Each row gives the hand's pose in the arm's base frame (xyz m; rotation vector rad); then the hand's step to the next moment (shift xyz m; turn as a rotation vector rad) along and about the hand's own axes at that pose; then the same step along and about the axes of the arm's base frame.
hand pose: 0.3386 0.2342 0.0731 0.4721 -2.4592 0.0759
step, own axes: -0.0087 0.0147 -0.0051 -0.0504 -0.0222 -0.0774
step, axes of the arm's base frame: 0.0042 0.0173 -0.0002 0.0895 0.0080 0.0309
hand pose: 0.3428 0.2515 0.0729 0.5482 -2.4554 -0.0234
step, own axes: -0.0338 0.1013 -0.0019 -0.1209 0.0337 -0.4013
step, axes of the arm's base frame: -0.0129 0.1060 -0.0031 0.3056 0.1226 0.2614
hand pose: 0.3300 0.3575 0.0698 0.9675 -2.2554 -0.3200
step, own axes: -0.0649 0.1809 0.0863 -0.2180 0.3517 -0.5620
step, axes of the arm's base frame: -0.1238 0.1699 -0.0142 0.2836 0.4189 0.4807
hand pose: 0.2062 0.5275 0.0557 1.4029 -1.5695 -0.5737
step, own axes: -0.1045 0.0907 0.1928 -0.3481 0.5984 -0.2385
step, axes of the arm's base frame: -0.2194 0.0762 -0.0486 -0.1295 0.5269 0.4917
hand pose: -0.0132 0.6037 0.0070 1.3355 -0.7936 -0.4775
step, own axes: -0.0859 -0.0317 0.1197 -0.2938 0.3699 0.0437
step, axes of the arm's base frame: -0.1412 -0.0248 -0.0464 -0.2736 0.2541 0.2926
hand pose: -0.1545 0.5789 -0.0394 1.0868 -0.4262 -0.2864
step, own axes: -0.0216 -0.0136 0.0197 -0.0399 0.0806 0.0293
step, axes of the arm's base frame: -0.0285 -0.0123 -0.0086 -0.0476 0.0295 0.0763
